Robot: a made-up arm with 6 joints.
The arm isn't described. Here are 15 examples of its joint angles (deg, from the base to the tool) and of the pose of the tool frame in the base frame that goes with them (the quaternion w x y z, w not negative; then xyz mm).
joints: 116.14 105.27 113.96 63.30 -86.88 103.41
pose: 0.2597 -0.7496 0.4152 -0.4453 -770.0 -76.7 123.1
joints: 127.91 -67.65 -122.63 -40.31 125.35 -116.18
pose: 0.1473 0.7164 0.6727 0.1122 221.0 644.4 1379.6
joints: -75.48 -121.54 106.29 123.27 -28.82 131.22
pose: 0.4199 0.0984 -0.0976 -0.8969 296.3 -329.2 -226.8
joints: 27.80 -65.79 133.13 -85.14 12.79 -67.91
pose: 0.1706 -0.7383 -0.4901 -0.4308 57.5 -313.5 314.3
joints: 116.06 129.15 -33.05 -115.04 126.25 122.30
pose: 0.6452 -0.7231 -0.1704 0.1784 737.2 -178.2 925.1
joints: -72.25 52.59 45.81 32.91 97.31 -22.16
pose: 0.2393 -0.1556 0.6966 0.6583 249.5 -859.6 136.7
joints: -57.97 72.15 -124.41 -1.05 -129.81 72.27
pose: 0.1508 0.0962 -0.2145 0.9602 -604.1 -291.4 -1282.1
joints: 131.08 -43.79 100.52 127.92 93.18 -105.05
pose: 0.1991 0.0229 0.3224 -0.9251 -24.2 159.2 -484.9
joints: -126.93 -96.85 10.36 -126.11 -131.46 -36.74
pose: 0.3724 -0.1655 0.6642 -0.6267 -1125.3 626.0 -331.2
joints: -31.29 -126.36 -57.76 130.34 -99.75 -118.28
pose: 0.9116 0.3962 0.0810 0.0738 -443.2 -393.4 -910.8
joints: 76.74 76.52 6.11 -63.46 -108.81 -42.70
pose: 0.2086 -0.9080 0.1799 0.3156 925.0 -137.3 966.8
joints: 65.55 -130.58 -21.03 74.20 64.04 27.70
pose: 0.2486 -0.7120 -0.5894 0.2896 -155.8 -470.6 917.7
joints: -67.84 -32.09 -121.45 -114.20 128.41 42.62
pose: 0.2779 -0.0569 -0.3955 -0.8736 107.8 -597.6 -1249.8
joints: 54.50 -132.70 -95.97 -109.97 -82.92 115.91
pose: 0.3425 0.7182 -0.0515 -0.6036 612.9 -447.9 1093.2
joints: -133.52 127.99 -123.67 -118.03 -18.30 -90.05
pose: 0.2253 -0.1538 -0.9172 -0.2906 -170.0 123.8 -532.0
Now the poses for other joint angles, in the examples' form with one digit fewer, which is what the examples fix.
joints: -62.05 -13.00 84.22 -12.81 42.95 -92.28
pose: 0.825 0.151 0.276 0.469 -361 -130 -58
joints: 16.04 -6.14 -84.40 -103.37 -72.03 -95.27
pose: 0.998 -0.029 0.059 0.020 -129 -1077 -26
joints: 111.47 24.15 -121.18 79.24 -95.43 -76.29
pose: 0.192 -0.169 -0.792 0.555 81 678 1269
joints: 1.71 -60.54 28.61 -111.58 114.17 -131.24
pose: 0.405 0.380 -0.690 0.465 -610 266 573
